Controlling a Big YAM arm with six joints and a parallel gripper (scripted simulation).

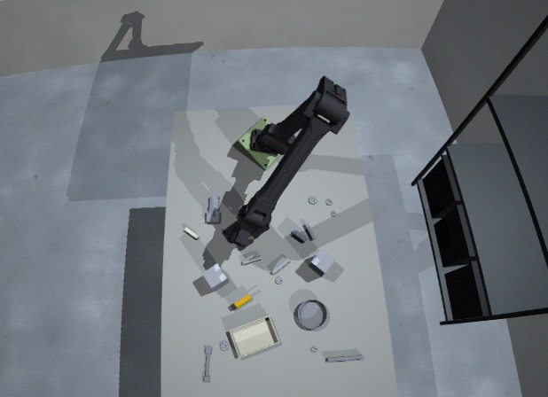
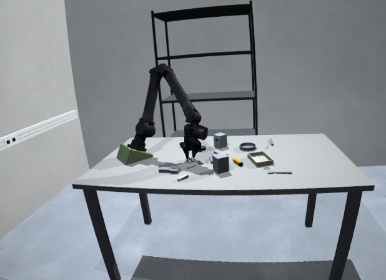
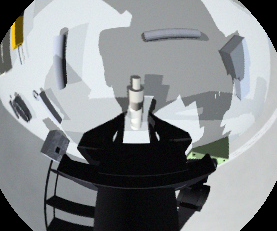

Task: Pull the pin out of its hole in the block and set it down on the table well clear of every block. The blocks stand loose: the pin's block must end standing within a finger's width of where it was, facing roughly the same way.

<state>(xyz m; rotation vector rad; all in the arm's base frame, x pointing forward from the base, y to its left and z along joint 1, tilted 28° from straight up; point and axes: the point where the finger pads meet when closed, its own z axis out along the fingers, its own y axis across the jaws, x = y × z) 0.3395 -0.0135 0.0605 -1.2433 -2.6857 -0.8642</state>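
The pale pin lies 30 mm to the right of my hand and 20 mm ahead of it. From my hand the other things lie so: round dish 300 mm ahead, 220 mm to the left; then white bar 250 mm to the right, 50 mm ahead; then grey block 200 mm ahead, 120 mm to the right, 30 mm above.
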